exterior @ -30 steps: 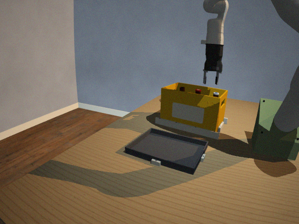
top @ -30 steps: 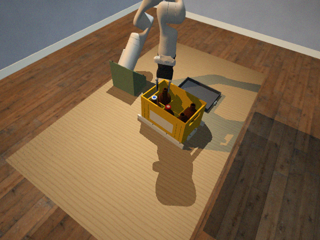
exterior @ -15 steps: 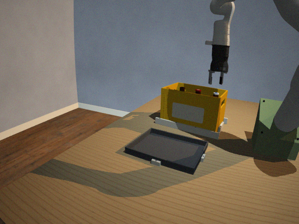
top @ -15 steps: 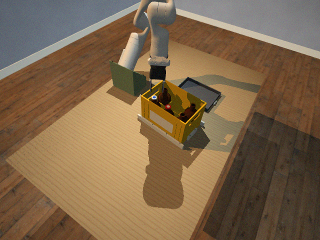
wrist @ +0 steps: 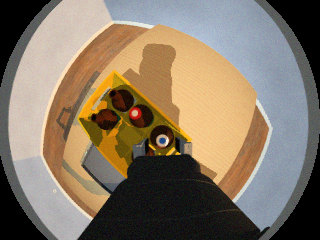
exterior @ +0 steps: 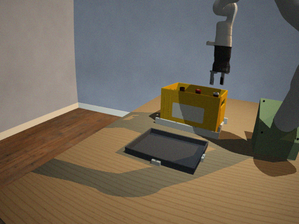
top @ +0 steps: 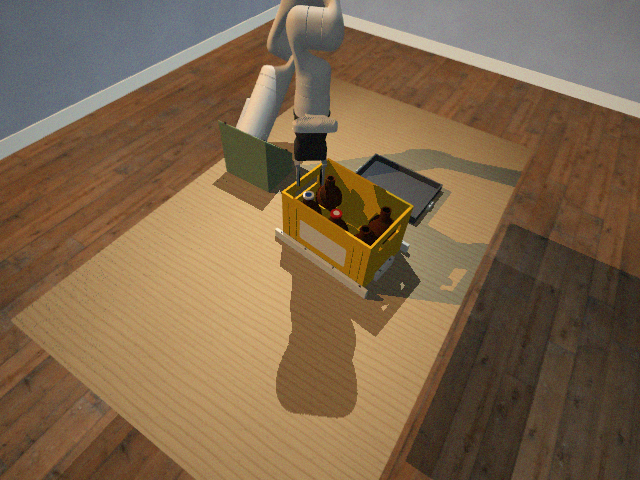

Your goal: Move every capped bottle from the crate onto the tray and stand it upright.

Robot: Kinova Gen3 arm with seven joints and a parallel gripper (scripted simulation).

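Now: the white-label bottle 13 cm below my hand. Round my hand: yellow crate 14 cm below, 9 cm ahead, 2 cm to the left; then dark tray 31 cm to the left, 21 cm below, 15 cm ahead.
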